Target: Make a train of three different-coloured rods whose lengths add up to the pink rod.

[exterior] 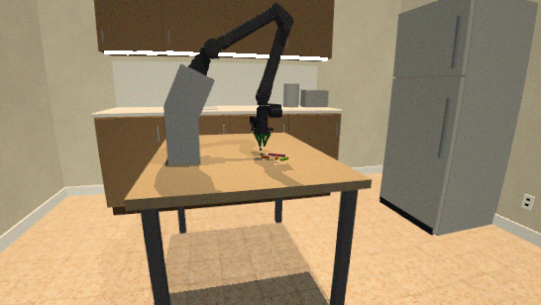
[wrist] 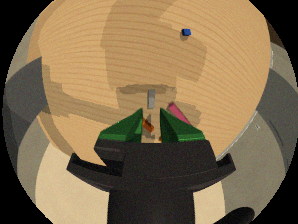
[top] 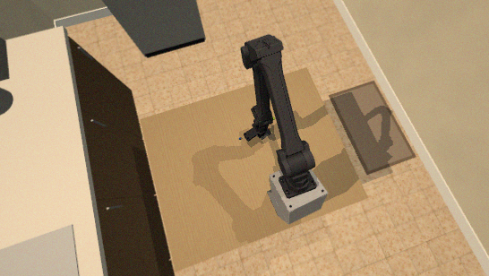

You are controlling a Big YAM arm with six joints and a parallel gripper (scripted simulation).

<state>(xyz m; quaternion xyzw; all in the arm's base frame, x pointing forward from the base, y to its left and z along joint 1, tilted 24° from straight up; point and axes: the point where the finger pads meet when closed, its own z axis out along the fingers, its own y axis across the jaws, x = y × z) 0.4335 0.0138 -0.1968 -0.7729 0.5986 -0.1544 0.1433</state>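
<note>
Right now my hand is 50 mm above the grey rod. The rest, counted from my hand: lime rod: 110 mm to the right, 90 mm ahead, 50 mm below; blue rod: 120 mm to the left, 50 mm below, 20 mm ahead; pink rod: 70 mm ahead, 50 mm below, 30 mm to the right.
</note>
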